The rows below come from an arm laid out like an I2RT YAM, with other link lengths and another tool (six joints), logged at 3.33 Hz.
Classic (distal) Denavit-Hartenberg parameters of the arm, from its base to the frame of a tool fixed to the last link. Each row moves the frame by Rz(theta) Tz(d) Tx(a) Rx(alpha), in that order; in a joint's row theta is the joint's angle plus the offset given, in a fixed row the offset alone. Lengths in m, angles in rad.
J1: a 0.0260; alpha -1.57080; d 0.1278; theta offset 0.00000
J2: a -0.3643; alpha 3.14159; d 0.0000; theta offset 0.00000
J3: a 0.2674; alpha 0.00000; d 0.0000; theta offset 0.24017
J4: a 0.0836; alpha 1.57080; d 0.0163; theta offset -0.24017
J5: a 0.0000; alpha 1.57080; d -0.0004; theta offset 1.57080
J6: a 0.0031; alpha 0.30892; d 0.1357; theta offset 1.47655
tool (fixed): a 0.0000; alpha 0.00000; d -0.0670; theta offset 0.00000
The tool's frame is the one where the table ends.
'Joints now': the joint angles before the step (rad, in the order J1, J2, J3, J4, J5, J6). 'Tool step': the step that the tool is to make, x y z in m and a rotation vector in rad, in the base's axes. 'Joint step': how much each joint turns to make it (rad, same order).
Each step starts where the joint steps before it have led.
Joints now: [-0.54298, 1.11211, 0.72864, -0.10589, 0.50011, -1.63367]
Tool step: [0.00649, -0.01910, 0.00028, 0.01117, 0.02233, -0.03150]
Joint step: [-0.05215, 0.06279, 0.03678, 0.00770, -0.01688, -0.01381]
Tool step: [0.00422, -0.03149, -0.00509, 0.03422, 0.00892, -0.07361]
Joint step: [-0.08743, 0.09210, 0.04601, 0.01228, -0.02305, 0.01375]
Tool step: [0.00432, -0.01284, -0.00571, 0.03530, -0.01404, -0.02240]
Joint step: [-0.03074, 0.04605, 0.02000, 0.00152, -0.02606, 0.02916]
